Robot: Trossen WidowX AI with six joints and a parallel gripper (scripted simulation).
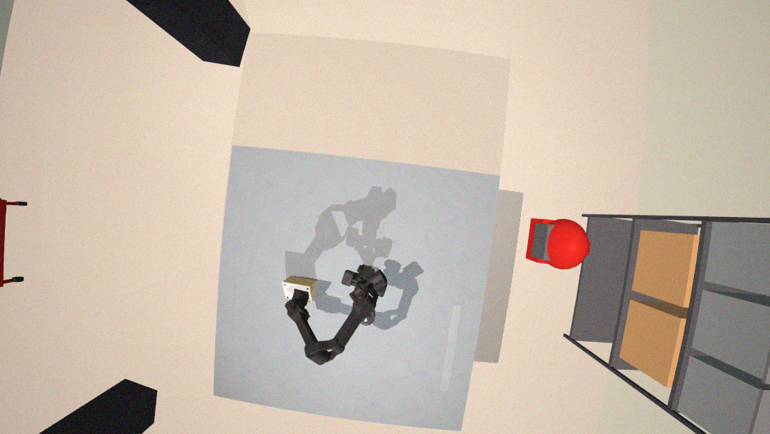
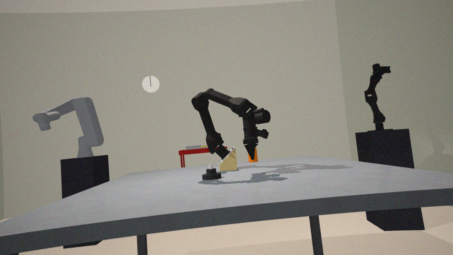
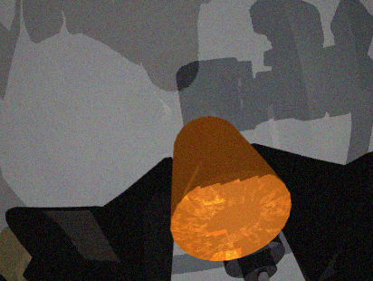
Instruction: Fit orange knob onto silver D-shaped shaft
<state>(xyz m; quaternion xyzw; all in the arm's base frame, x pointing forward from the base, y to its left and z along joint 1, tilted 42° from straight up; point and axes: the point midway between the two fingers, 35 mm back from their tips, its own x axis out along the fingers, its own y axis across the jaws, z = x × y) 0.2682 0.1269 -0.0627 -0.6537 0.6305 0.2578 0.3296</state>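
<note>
Right now my gripper tip is 3 cm below the orange knob. Also, from my gripper tip: round black pedestal 4 cm ahead, 19 cm to the right, 3 cm below.
</note>
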